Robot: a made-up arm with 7 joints. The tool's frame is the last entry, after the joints.
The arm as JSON. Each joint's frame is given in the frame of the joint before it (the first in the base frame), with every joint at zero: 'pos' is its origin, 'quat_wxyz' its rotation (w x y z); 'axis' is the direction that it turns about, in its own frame. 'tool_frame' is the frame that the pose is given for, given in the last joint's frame.
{
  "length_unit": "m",
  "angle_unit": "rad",
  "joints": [
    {
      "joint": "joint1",
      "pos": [
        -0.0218,
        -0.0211,
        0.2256
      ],
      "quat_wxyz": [
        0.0,
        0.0,
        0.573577,
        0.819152
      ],
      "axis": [
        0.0,
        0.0,
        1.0
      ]
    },
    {
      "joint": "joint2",
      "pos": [
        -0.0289,
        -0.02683,
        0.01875
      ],
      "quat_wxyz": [
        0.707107,
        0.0,
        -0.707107,
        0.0
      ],
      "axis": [
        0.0,
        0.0,
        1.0
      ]
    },
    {
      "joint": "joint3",
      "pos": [
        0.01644,
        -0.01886,
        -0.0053
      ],
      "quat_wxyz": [
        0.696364,
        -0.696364,
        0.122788,
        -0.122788
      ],
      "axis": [
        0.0,
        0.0,
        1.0
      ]
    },
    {
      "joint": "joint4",
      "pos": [
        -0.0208,
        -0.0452,
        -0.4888
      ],
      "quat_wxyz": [
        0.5,
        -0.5,
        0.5,
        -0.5
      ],
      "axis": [
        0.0,
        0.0,
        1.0
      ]
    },
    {
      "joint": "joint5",
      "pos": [
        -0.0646,
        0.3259,
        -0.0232
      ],
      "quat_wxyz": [
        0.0,
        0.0,
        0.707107,
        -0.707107
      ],
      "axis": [
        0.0,
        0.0,
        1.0
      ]
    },
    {
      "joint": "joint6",
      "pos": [
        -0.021,
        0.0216,
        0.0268
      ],
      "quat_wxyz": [
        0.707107,
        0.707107,
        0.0,
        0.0
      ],
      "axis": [
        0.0,
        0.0,
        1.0
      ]
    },
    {
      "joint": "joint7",
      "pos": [
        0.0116,
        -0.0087,
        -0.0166
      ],
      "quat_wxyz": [
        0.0,
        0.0,
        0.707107,
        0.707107
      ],
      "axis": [
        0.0,
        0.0,
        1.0
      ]
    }
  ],
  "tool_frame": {
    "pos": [
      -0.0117,
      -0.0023,
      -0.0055
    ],
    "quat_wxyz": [
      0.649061,
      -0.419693,
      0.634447,
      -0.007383
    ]
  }
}
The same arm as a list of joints. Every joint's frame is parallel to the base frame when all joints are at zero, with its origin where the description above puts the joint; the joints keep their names.
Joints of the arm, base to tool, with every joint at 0 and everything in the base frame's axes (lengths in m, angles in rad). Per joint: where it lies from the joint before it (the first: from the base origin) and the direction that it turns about. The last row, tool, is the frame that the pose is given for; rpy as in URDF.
joint1: axis 0 0.9397 0.342 xyz -0.0218 -0.0211 0.2256
joint2: axis +x xyz 0.0289 0.0268 -0.0188
joint3: axis +z xyz -0.0053 0.0219 -0.0121
joint4: axis +y xyz 0.0452 -0.0208 -0.4888
joint5: axis +z xyz -0.0646 -0.0232 -0.3259
joint6: axis +y xyz 0.021 -0.0216 0.0268
joint7: axis +z xyz -0.0116 -0.0166 -0.0087
tool: xyz -0.0117 -0.0023 -0.0055 rpy -1.8474 0.9569 -1.2258

